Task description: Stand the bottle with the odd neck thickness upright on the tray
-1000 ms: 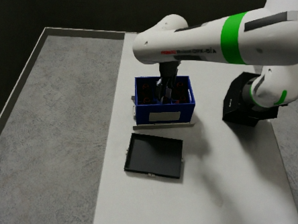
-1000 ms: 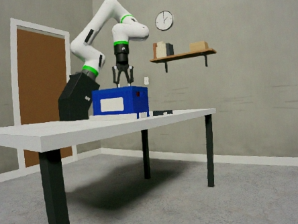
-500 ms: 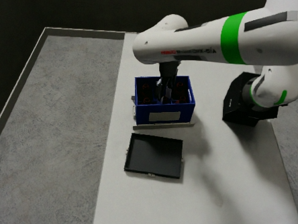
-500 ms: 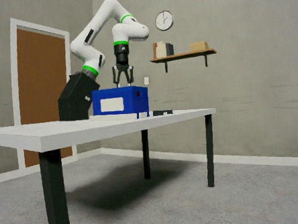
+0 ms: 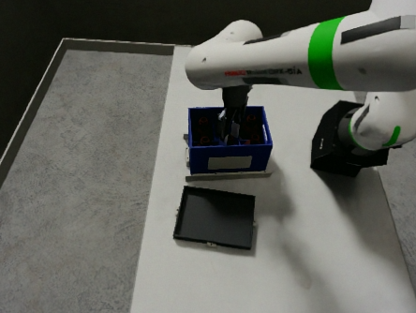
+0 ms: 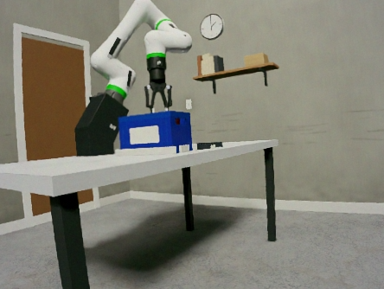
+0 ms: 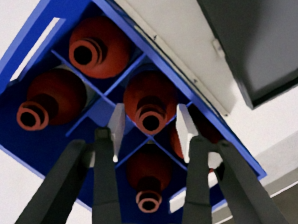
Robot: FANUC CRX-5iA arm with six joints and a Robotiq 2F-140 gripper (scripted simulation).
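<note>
My gripper is now 90 mm above the crate and 40 mm to the left of it. Also, from my hand: dark tray (220 mm to the left, 160 mm below, 40 mm ahead).
</note>
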